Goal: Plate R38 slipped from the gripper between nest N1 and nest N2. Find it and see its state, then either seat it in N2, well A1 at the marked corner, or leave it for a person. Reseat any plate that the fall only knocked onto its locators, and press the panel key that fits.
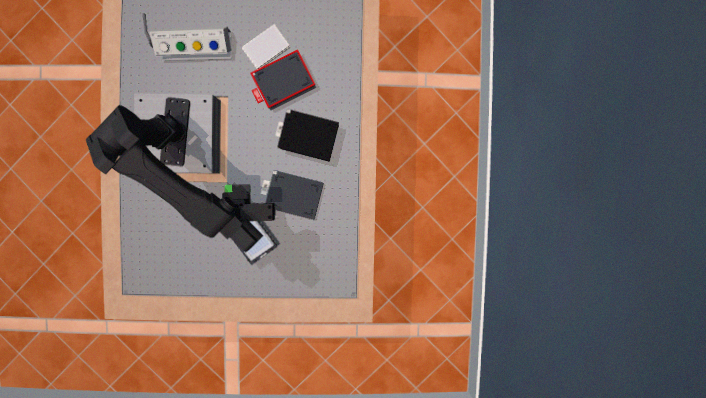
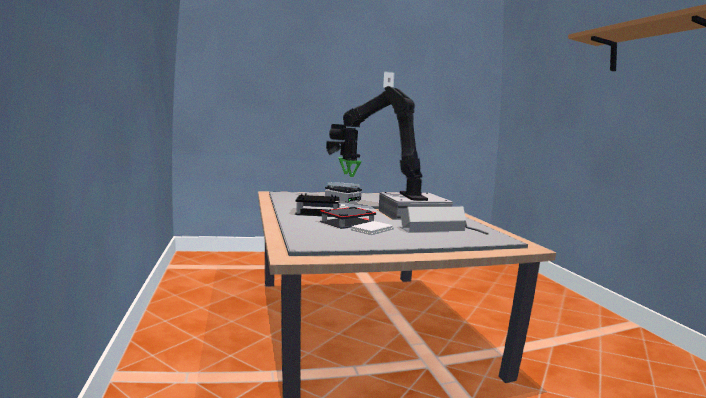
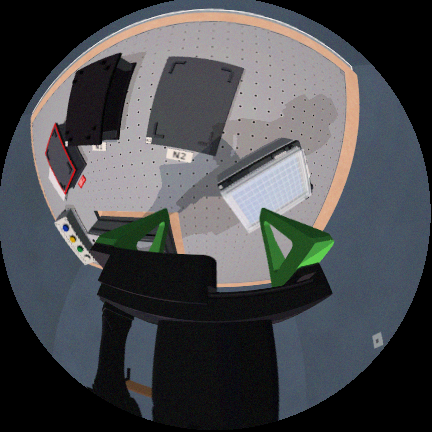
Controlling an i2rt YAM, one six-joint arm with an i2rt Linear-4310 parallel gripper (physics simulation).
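Places are measured from the arm's base along level axes (x ahead, y left, z up), in millimetres.
Where they show: gripper, fingertip midpoint: (image 2: 348, 175) (image 3: 213, 212); arm's base, link origin: (image 1: 175, 132) (image 2: 413, 196).
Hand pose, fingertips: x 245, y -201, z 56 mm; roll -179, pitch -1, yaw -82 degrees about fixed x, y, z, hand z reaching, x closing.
Note:
Things, the pixels of their top centre, and the offset from my fingertips. "spot": a spot on its surface instead. Level surfaces: height alone.
- clear-topped plate with a pale grid, surface spot: (image 3: 270, 186) spot: 88 mm right, 11 mm ahead, 69 mm down
- white plate, top centre: (image 2: 372, 225) (image 1: 265, 46) (image 3: 56, 181) 506 mm left, 18 mm back, 110 mm down
- red-edged nest, top centre: (image 1: 282, 78) (image 3: 55, 160) (image 2: 348, 210) 405 mm left, 52 mm ahead, 78 mm down
- Nest N2, top centre: (image 3: 189, 98) (image 1: 293, 195) (image 2: 321, 199) 50 mm left, 124 mm ahead, 101 mm down
- small tag, surface spot: (image 3: 149, 140) spot: 112 mm left, 55 mm ahead, 106 mm down
- Nest N1, top centre: (image 3: 78, 101) (image 1: 308, 134) (image 2: 318, 195) 240 mm left, 151 mm ahead, 56 mm down
- key panel, top centre: (image 1: 186, 36) (image 2: 434, 205) (image 3: 70, 246) 486 mm left, 239 mm back, 41 mm down
- perforated board, surface height: 124 mm down
My gripper (image 2: 350, 174) (image 3: 213, 212) is open and empty, high above the board. Below it, a clear-topped plate with a pale grid (image 1: 259, 244) (image 3: 270, 186) lies on a dark-topped device; whether it sits level is not clear. A white plate (image 1: 266, 46) (image 2: 372, 228) lies on the board against the red-edged nest (image 1: 283, 79) (image 2: 348, 213) (image 3: 60, 157). No plate label is readable. Nest N2 (image 1: 296, 195) (image 3: 195, 105) is dark grey with corner locators and bears no plate; a small tag (image 3: 149, 140) marks one corner. Nest N1 (image 1: 308, 136) (image 2: 317, 199) (image 3: 92, 100) has a black raised top.
The key panel (image 1: 192, 42) (image 2: 434, 219) (image 3: 75, 237) has white, green, yellow and blue keys. The arm's base block (image 1: 150, 107) (image 2: 391, 205) stands between the panel and the arm's reach. The perforated board (image 1: 165, 260) lies on a wood-edged table (image 1: 235, 309) (image 2: 400, 262).

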